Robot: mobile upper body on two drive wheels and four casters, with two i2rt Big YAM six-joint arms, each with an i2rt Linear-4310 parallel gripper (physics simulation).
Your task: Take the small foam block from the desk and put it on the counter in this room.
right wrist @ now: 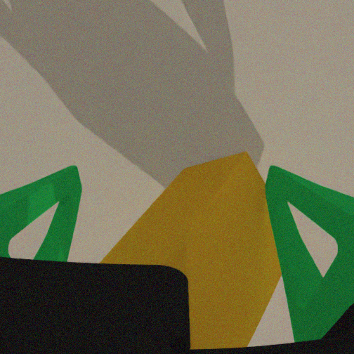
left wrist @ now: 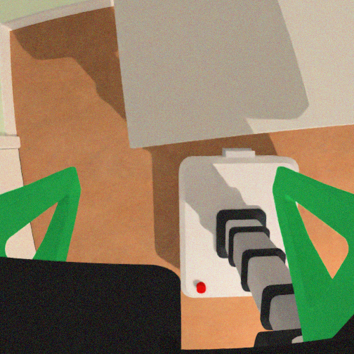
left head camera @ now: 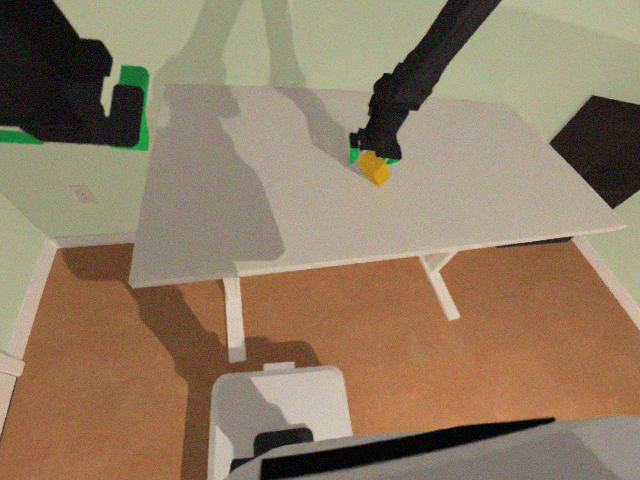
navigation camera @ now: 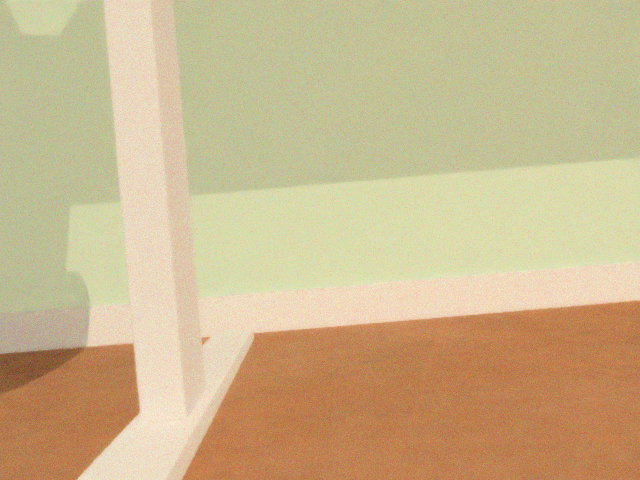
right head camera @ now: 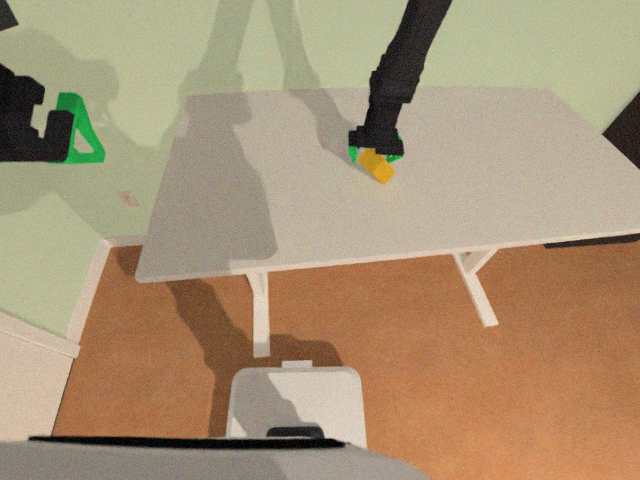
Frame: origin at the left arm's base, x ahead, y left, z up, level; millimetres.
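Seen in the pictures: left gripper, between the fingertips: (left head camera: 95,140) (right head camera: 64,156).
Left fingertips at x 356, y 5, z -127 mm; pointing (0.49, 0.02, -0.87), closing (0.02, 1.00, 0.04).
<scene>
A point is followed by its place in that frame.
The foam block, an orange-yellow block (left head camera: 375,169) @[x 629, y -439, z -381 mm] (right head camera: 376,166) @[x 628, y -443, z -378 mm] (right wrist: 220,230), is on the grey-white desk (left head camera: 465,186) @[x 670, y -780, z -460 mm] (right head camera: 465,186) @[x 648, y -715, z -460 mm] (left wrist: 200,65) (right wrist: 305,85), right of the desk's middle in the head views. My right gripper (left head camera: 374,157) @[x 706, y -445, z -430 mm] (right head camera: 376,153) @[x 706, y -445, z -430 mm] (right wrist: 172,176) is open low over the desk. In the right wrist view the block lies between its spread green fingers, close to the right-hand finger; the black gripper body hides part of the block. Whether a finger touches it I cannot tell. My left gripper (left wrist: 176,177) is open and empty, off the desk's left side. The counter does not show.
My white wheeled base (left head camera: 320,408) @[x 162, y -371, z -1150 mm] (right head camera: 336,403) @[x 182, y -380, z -1150 mm] (left wrist: 200,265) stands in front of the desk. White desk legs (left head camera: 235,320) (right head camera: 261,320) (navigation camera: 155,232) @[x 723, y -18, z -1178 mm] stand below it. A green wall (left head camera: 320,31) @[x 1214, y -351, z -274 mm] (navigation camera: 413,103) @[x 1219, y -399, z -913 mm] is behind. A dark panel (left head camera: 602,149) @[x 1070, y -1882, z -504 mm] shows at the right.
</scene>
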